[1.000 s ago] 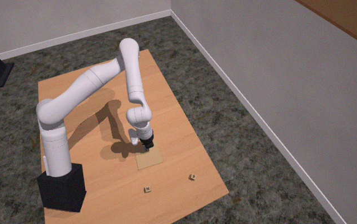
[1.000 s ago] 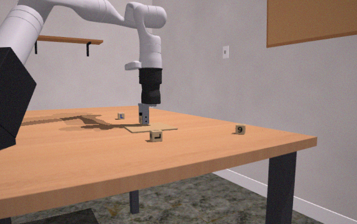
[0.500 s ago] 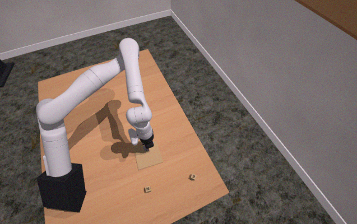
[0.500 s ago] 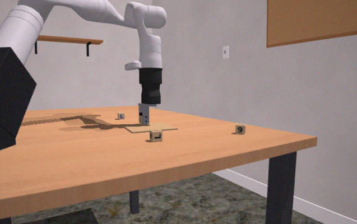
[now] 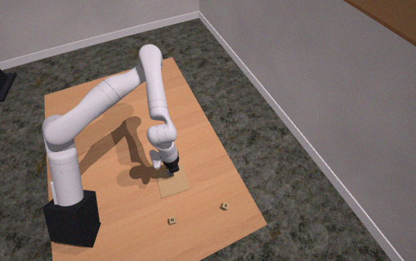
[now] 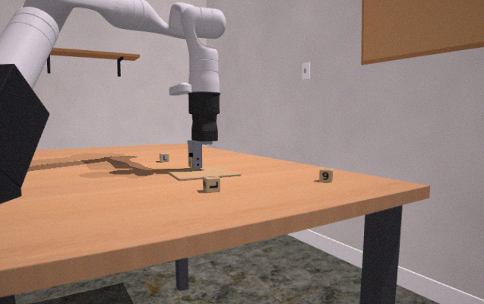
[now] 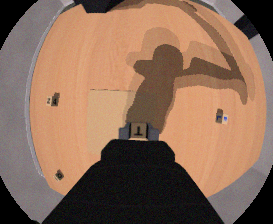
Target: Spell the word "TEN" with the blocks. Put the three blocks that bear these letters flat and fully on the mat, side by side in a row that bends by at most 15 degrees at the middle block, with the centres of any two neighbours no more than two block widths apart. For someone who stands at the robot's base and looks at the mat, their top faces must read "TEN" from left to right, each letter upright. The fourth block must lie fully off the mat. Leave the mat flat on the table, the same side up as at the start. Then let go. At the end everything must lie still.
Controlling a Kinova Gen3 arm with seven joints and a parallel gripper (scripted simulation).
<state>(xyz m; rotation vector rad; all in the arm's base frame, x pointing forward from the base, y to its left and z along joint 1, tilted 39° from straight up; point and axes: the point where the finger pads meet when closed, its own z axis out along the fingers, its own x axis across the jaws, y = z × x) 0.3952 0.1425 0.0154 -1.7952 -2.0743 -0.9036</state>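
The mat lies 40 mm to the right of my hand, 20 mm below it and 10 mm ahead of it.
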